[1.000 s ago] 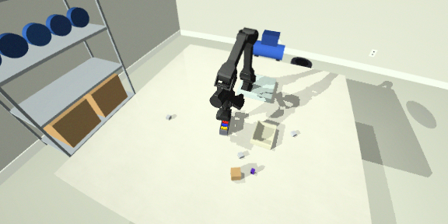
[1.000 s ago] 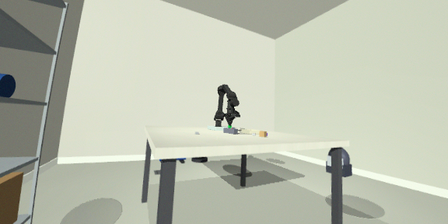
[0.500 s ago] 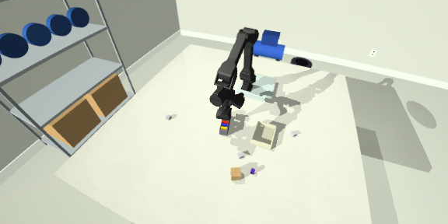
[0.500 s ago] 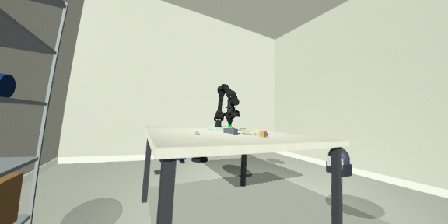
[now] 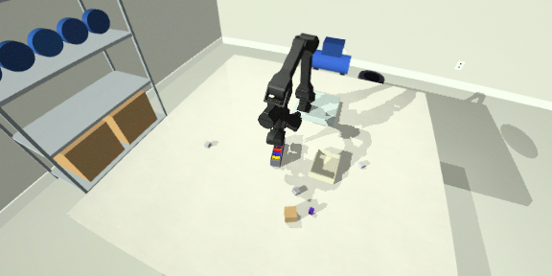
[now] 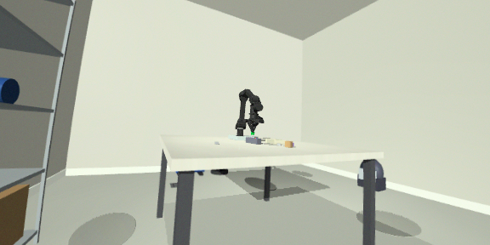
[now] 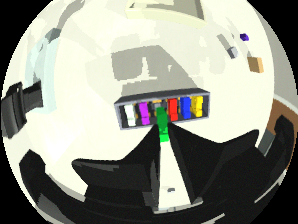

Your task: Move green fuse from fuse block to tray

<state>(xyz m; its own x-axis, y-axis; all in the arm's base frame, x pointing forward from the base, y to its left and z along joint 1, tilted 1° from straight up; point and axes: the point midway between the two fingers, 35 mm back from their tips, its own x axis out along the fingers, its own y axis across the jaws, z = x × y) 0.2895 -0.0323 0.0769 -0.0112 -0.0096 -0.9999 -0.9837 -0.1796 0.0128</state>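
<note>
Right now my gripper tip is 210 mm to the right of the tray, 80 mm above it and 10 mm short of it. From my gripper tip the other things lie so: green fuse (10 mm below).
</note>
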